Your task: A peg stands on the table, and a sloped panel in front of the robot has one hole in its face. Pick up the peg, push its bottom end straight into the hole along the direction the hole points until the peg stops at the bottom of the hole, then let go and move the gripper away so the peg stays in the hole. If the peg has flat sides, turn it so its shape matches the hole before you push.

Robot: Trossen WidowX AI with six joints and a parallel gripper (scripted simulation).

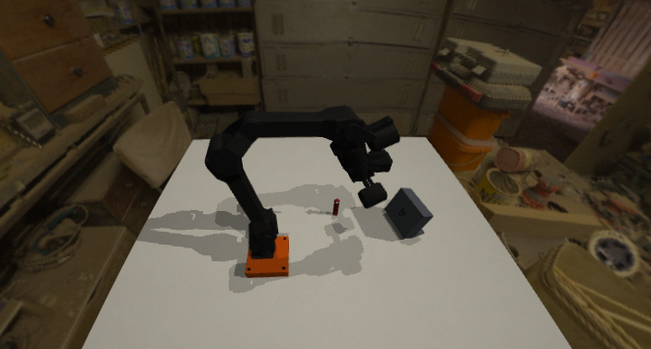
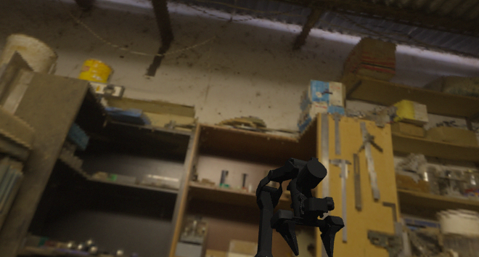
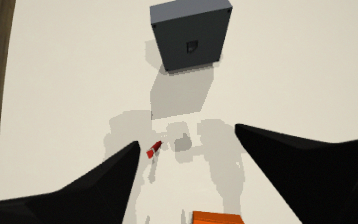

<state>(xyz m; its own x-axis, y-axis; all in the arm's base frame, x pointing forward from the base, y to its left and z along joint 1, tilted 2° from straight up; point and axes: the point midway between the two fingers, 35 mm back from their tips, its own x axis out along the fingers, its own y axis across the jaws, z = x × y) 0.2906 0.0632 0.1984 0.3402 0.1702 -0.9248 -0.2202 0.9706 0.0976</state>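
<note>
Now: gripper tip 140 mm above the red peg, 70 mm to the right of it and 60 mm past it. The rest, counted from my gripper tip: dark sloped panel (180 mm ahead, 130 mm below).
</note>
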